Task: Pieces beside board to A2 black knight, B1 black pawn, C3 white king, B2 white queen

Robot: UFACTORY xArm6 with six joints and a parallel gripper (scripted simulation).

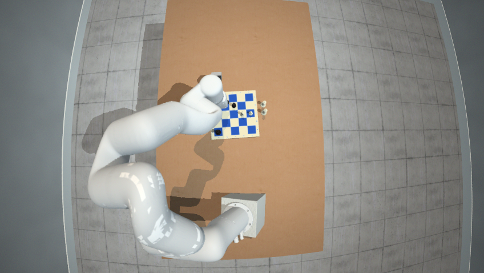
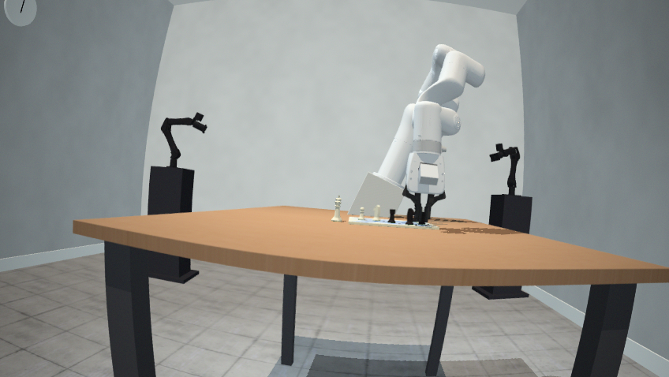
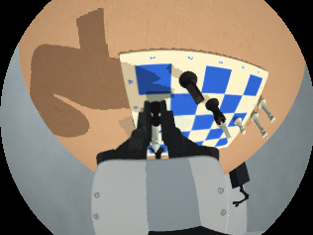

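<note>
My hand is 5 cm past the white piece and 21 cm to the left of it. The rest, counted from my hand: black chess piece: 12 cm behind, 1 cm to the left; pale piece: 5 cm behind, 11 cm to the right, 1 cm below; chessboard: 4 cm behind, 7 cm to the right, 3 cm below.
</note>
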